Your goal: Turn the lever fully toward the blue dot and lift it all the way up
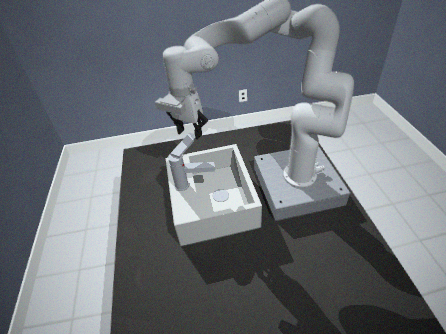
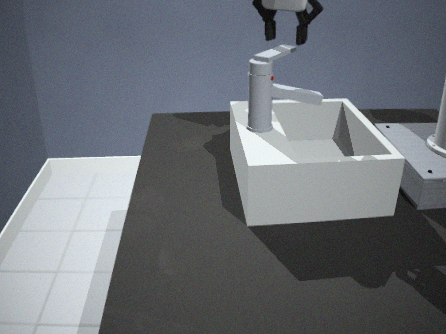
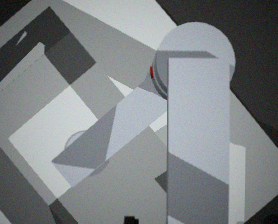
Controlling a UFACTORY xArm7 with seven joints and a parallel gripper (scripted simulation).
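The flat lever lies 3 cm to the left of my hand, 3 cm below it and 3 cm ahead of it. The rest, counted from my hand: white sink basin 26 cm below, 7 cm to the left, 5 cm behind; grey mixer tap 8 cm below, 5 cm to the left, 4 cm ahead.
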